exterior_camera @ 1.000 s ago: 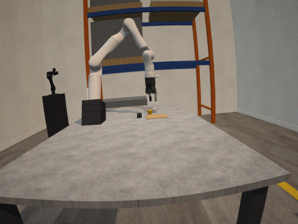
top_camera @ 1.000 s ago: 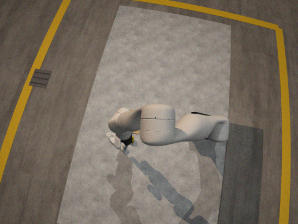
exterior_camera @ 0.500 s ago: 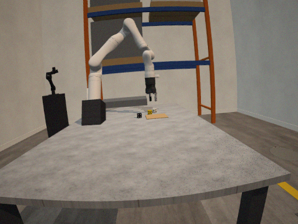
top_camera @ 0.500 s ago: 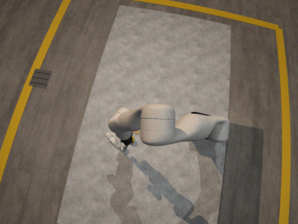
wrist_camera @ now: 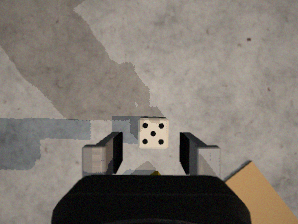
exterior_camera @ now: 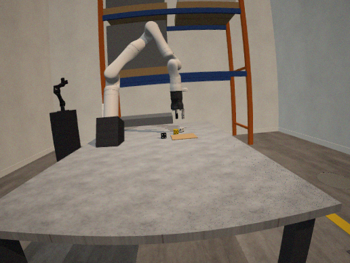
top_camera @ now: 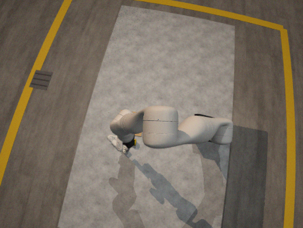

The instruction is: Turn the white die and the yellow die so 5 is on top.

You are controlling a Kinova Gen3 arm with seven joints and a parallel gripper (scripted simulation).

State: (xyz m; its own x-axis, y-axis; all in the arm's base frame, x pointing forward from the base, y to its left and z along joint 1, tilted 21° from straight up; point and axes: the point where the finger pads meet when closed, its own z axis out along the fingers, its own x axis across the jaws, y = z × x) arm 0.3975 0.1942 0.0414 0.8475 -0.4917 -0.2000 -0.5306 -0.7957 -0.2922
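My hand is 90 mm above the white die. Round my hand: tan mat (160 mm to the right, 100 mm below, 20 mm ahead); then black die (160 mm to the right, 100 mm behind, 90 mm below); then yellow die (90 mm below, 50 mm to the right, 30 mm behind).
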